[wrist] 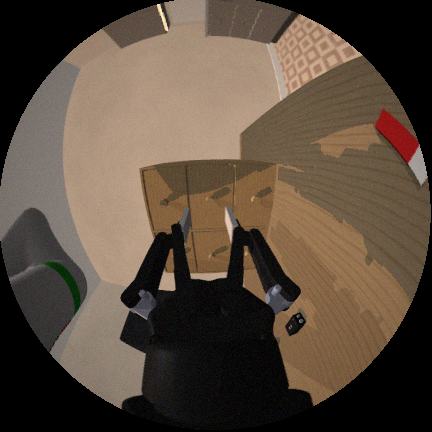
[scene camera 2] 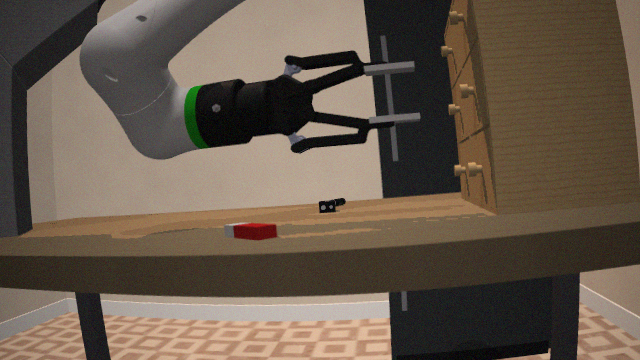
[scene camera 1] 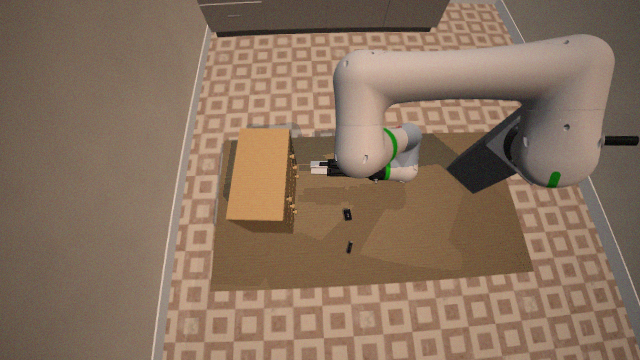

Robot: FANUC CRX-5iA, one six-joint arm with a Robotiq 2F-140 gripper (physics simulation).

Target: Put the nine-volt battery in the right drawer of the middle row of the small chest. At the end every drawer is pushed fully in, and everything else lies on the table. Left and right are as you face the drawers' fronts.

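Places are measured from the arm's base along level axes (x ahead, y left, z up), in millimetres.
Pixels of known places: gripper, between the fingertips: [wrist: 207, 213] [scene camera 2: 417, 91] [scene camera 1: 310, 167].
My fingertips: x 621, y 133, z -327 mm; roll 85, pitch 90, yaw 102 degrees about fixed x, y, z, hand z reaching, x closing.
Ahead of a thing's pixels: the offset from my fingertips to its top centre. "pt": to the spot under its first point.
The small wooden chest {dx +134, dy +121, dz +152 mm} [scene camera 1: 260, 175] [scene camera 2: 555, 100] [wrist: 170, 195] has three rows of two drawers, and their fronts look shut. My gripper [scene camera 1: 312, 167] [scene camera 2: 417, 92] [wrist: 207, 213] is level, partly open and empty, facing the fronts. One finger is above the other. The fingertips are a short gap away from the knob {pt dx +64, dy +8, dz -6 mm} [scene camera 2: 466, 90] [wrist: 209, 199] of the right drawer of the middle row {pt dx +87, dy -30, dz +2 mm} [wrist: 205, 175], with that knob's height between them. The black nine-volt battery {dx -200, dy +103, dz -141 mm} [scene camera 1: 347, 214] [scene camera 2: 327, 206] [wrist: 296, 323] lies on the table, below and to the left of my gripper as I face the chest.
A small dark cylinder {dx -247, dy +235, dz -144 mm} [scene camera 1: 349, 247] [scene camera 2: 340, 201] lies on the table [scene camera 1: 400, 265] [scene camera 2: 320, 272] beyond the battery. A red and white block {dx -139, dy -187, dz -145 mm} [scene camera 2: 255, 231] [wrist: 397, 135] lies near the table's right edge as I face the chest. The arm hides it in scene camera 1.
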